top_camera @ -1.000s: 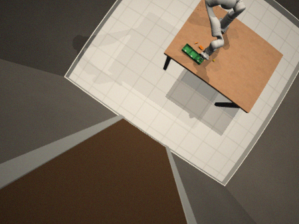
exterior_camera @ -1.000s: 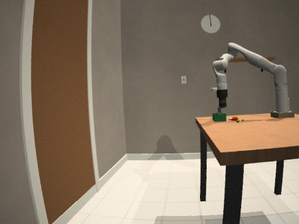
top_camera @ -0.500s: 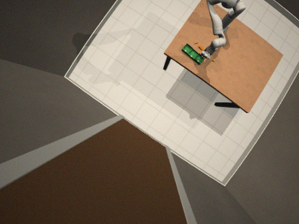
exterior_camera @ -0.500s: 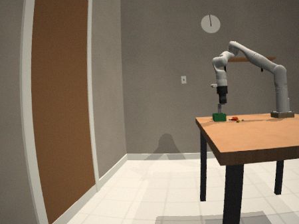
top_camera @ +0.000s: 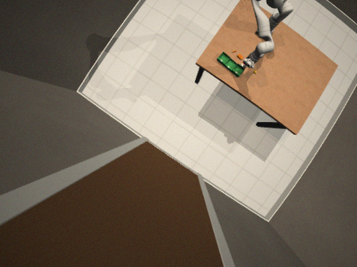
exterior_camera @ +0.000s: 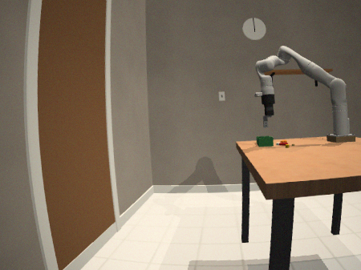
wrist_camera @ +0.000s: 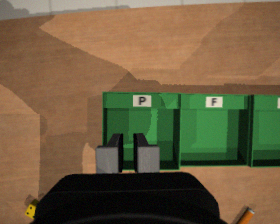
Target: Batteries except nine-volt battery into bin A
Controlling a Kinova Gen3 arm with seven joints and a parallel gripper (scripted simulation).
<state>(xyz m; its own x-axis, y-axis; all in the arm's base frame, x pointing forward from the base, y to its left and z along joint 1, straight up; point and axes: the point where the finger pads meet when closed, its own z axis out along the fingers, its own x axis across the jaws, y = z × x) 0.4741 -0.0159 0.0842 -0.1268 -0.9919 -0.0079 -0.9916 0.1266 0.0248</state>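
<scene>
Right now my hand is 14 cm past the orange cylindrical battery, 13 cm to the left of it and 12 cm above it. From my hand the other things lie so: green bin strip (1 cm behind, 10 cm to the right, 10 cm below); orange nine-volt battery (13 cm behind, 5 cm to the right, 11 cm below); red thing (8 cm behind, 1 cm to the left, 12 cm below).
</scene>
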